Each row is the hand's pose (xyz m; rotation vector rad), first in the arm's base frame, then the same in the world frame.
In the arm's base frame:
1: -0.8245 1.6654 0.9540 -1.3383 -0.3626 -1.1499
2: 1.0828 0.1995 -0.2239 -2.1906 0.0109 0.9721
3: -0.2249 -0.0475 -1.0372 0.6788 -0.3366 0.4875
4: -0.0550 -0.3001 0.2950 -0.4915 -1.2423 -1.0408
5: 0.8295 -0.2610 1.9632 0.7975 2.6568 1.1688
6: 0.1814 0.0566 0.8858 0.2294 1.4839 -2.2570
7: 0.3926 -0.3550 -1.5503 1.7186 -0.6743 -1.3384
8: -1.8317 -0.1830 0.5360 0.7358 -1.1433 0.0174
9: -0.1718 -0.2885 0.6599 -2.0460 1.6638 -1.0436
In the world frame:
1: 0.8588 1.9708 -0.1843 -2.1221 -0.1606 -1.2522
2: 1.5493 -0.5837 -0.5990 -2.3324 0.9739 1.0860
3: 0.0313 -0.4789 -0.9412 0.1206 -0.0690 0.0266
4: 0.5991 -0.1787 0.2650 -1.3528 -1.1695 -0.9500
5: 2.0086 0.1359 1.4821 1.4231 2.5785 0.2129
6: 1.1491 0.2299 0.5156 -0.0763 -0.8892 2.9329
7: 0.2615 -1.2363 -1.2764 0.9421 -1.1823 -1.4898
8: -0.7960 0.8869 0.6480 -0.0208 -0.9443 -0.1538
9: 0.6418 0.0449 0.5734 1.7278 -1.7258 1.1809

